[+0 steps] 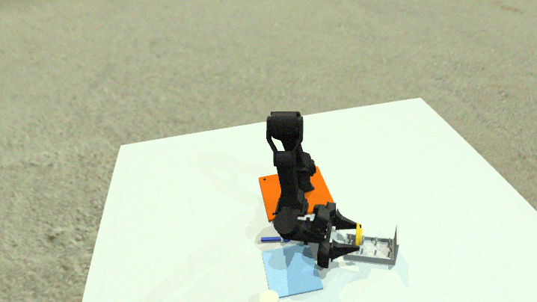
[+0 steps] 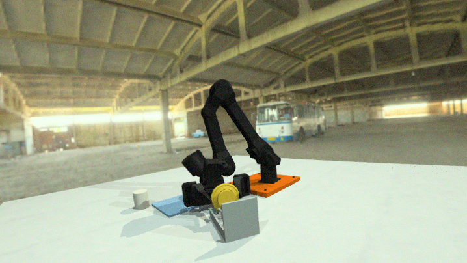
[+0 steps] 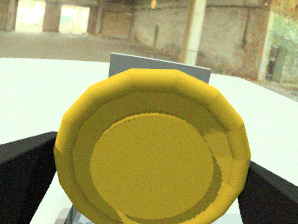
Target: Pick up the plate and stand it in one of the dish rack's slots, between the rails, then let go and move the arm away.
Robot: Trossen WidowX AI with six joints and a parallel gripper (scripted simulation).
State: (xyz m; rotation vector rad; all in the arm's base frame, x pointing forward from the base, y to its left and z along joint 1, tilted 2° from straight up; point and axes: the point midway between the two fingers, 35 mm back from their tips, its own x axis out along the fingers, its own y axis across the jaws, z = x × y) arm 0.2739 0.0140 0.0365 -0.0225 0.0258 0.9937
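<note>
My gripper tip is 10 mm to the left of the yellow plate. The rest, counted from my gripper tip: blue spoon 180 mm to the right, 120 mm behind, 50 mm below; then beige cylinder 280 mm to the right, 70 mm ahead, 30 mm below; then grey dish rack 30 mm below, 20 mm to the left, 20 mm ahead.
</note>
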